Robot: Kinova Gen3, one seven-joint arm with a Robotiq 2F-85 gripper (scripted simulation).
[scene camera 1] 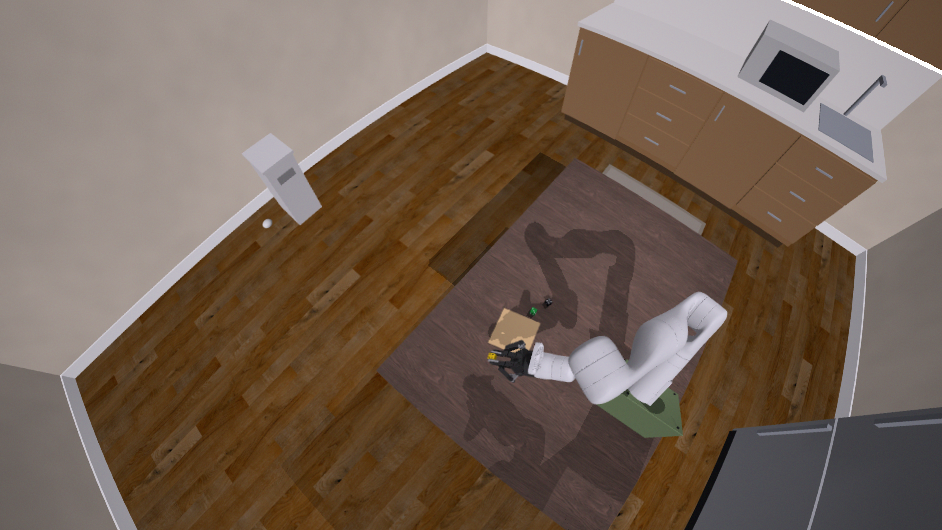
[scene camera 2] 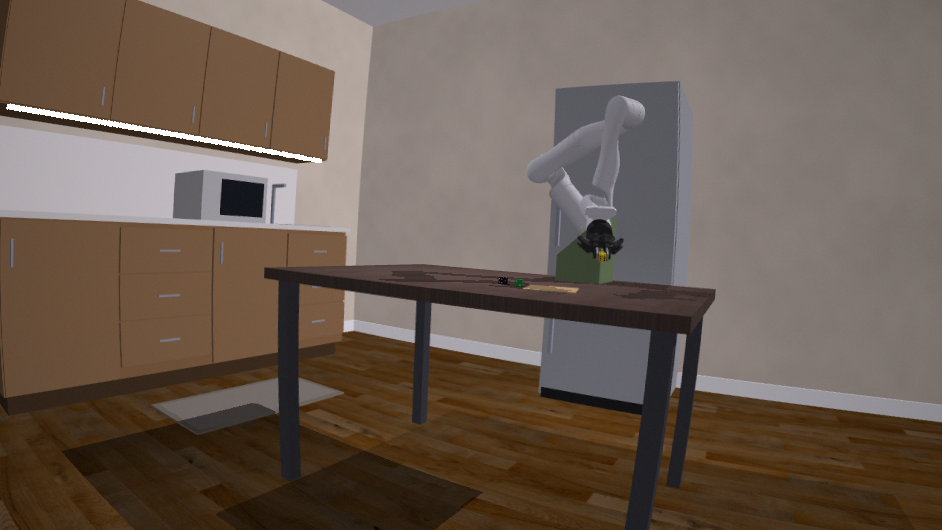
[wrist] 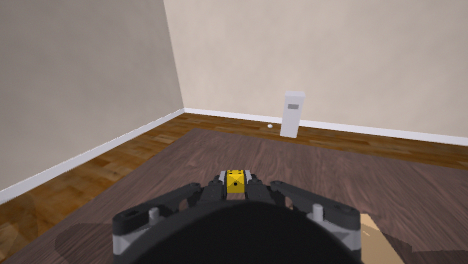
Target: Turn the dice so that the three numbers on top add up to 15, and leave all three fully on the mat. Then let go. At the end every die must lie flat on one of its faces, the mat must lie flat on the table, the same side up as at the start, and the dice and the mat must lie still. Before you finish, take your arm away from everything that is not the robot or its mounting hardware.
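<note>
Gripper (scene camera 2: 602, 258) visible, and likewise in the wrist view (wrist: 235, 178). A tan mat (scene camera 1: 511, 327) is present in the scene.
</note>
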